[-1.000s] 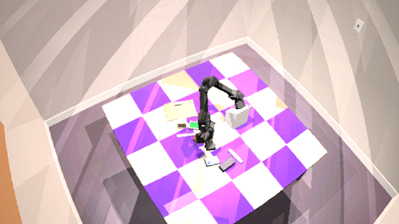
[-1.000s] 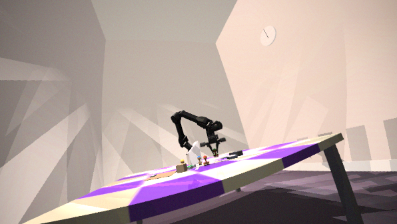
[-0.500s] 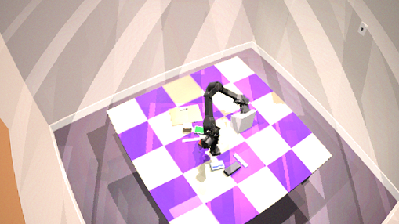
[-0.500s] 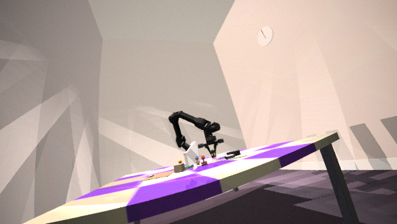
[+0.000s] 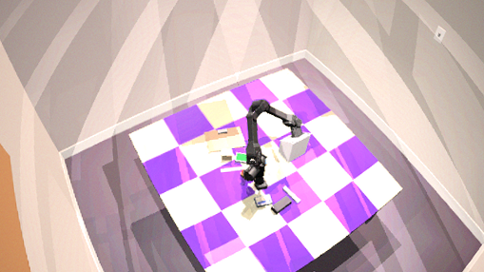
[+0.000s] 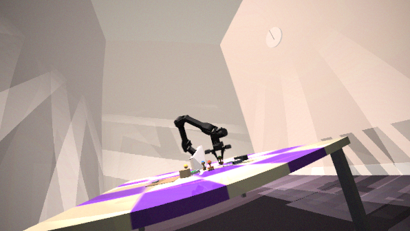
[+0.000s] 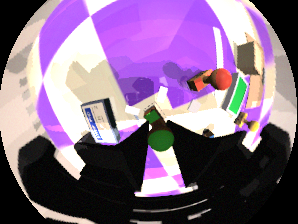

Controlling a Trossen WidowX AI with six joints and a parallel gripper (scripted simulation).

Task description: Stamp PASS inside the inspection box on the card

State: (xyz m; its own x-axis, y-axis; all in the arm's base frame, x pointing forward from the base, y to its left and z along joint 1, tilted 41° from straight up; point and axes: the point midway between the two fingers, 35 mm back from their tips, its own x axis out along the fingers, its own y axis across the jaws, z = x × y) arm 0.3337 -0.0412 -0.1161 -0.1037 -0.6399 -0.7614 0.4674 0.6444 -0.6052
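Now: the white card 2 cm behind my gripper tip, 1 cm to the left of it and 4 cm below it. From my gripper tip the other things lie so: grey bar (11 cm behind, 18 cm to the left, 3 cm below); green ink pad (6 cm behind, 19 cm to the right, 3 cm below); black box (2 cm behind, 19 cm to the left, 2 cm below).
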